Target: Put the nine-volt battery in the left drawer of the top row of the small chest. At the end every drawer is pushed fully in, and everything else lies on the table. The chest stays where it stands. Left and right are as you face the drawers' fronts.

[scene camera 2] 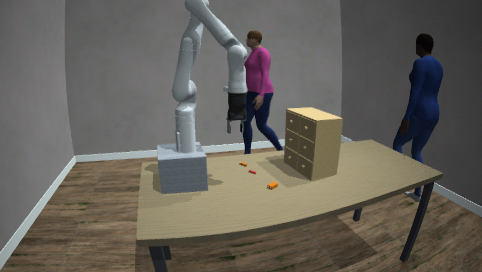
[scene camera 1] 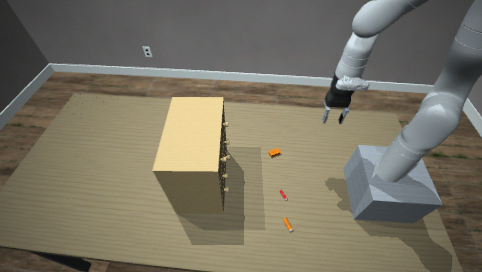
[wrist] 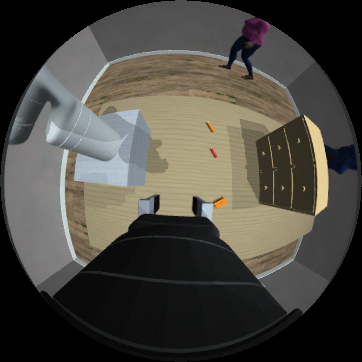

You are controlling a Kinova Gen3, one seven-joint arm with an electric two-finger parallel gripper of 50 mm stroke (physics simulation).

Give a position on a small chest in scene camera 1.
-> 186, 166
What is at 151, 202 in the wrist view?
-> My gripper.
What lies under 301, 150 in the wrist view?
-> A drawer.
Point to a small chest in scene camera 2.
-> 328, 131
